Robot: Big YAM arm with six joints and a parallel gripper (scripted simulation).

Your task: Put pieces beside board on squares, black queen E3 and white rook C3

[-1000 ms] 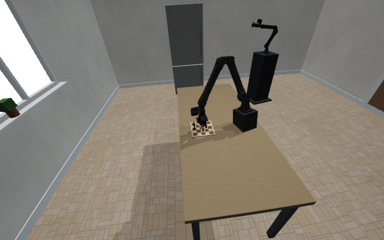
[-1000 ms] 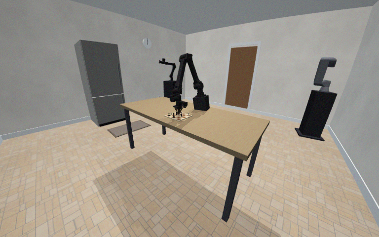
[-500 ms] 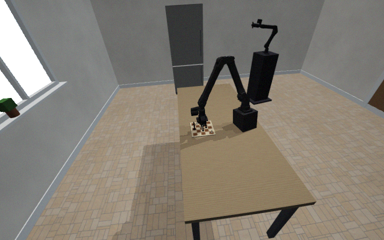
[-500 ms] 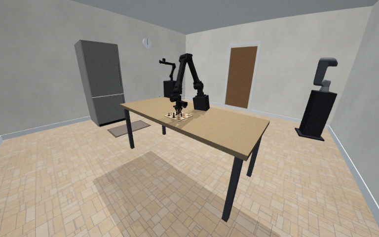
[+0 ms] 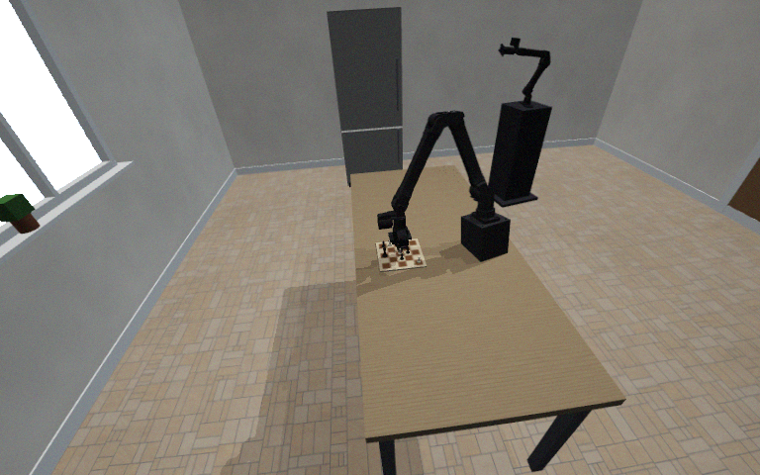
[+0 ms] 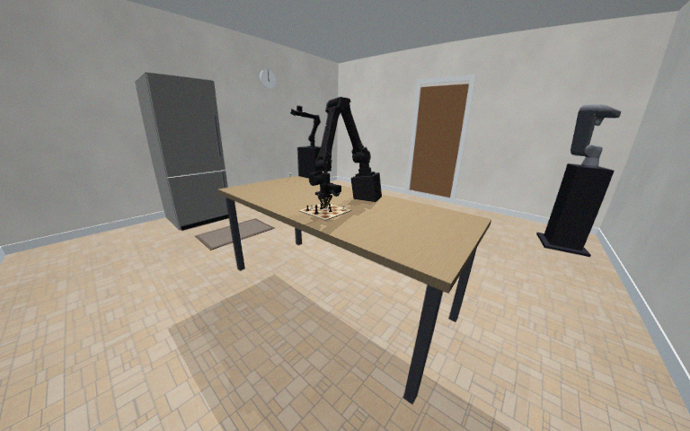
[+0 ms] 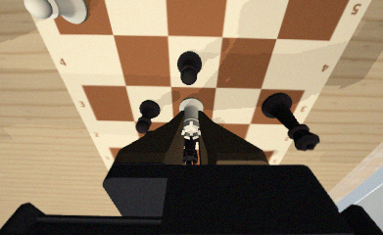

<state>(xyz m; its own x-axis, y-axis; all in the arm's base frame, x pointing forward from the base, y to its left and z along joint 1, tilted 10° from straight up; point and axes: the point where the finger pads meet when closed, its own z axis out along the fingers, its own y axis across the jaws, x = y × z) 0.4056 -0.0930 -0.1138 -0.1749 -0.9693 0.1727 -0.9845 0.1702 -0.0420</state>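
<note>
The chessboard lies 2 cm below my hand. From my hand the other things lie so: black queen 8 cm ahead, 1 cm to the right, 1 cm above.
</note>
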